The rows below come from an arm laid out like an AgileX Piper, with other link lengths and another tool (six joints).
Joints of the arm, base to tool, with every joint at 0 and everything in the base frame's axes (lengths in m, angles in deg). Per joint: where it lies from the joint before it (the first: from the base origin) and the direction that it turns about. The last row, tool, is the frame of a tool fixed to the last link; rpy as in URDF.
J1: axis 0 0 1 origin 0.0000 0.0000 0.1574
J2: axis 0 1 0 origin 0.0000 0.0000 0.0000
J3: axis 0 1 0 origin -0.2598 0.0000 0.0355
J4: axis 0.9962 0 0.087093 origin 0.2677 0.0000 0.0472
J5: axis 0 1 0 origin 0.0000 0.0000 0.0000
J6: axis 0.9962 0 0.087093 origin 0.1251 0.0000 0.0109
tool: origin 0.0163 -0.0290 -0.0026 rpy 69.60 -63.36 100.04
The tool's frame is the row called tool.
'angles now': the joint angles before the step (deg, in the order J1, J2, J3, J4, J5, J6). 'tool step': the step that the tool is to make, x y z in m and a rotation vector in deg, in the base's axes. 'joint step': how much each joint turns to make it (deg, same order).
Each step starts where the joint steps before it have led.
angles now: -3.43 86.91 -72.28 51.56 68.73 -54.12
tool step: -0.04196 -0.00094 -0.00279 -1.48 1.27 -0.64
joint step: 0.00 -8.88 8.80 -2.02 0.11 1.65
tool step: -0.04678 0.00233 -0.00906 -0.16 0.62 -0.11
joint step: 0.00 -10.15 10.31 -0.34 0.19 0.46
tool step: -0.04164 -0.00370 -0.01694 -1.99 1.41 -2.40
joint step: 0.00 -9.80 9.41 -2.84 -0.88 3.28
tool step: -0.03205 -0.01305 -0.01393 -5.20 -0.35 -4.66
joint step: 0.00 -9.67 6.95 -6.72 -2.13 5.76
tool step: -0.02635 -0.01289 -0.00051 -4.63 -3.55 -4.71
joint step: 0.01 -10.40 4.27 -6.57 -1.10 5.91
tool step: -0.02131 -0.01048 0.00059 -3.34 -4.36 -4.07
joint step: -0.02 -9.54 3.28 -5.26 -0.51 4.68
